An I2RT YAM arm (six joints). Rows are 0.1 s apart.
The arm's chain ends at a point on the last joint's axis. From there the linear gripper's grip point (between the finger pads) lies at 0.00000 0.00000 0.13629 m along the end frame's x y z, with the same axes.
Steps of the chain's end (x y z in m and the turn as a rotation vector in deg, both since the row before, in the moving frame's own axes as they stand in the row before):
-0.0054, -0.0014, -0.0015, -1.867, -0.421, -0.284
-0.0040, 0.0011, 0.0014, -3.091, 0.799, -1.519
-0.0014, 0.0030, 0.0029, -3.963, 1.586, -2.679
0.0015, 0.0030, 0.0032, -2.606, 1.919, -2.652
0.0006, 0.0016, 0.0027, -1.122, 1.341, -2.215
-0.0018, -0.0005, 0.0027, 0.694, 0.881, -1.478
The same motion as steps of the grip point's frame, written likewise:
-0.0064, 0.0030, -0.0016, -1.867, -0.421, -0.284
-0.0020, 0.0084, 0.0012, -3.091, 0.799, -1.519
0.0026, 0.0123, 0.0025, -3.963, 1.586, -2.679
0.0062, 0.0091, 0.0030, -2.606, 1.919, -2.652
0.0038, 0.0042, 0.0026, -1.122, 1.341, -2.215
0.0003, -0.0022, 0.0027, 0.694, 0.881, -1.478

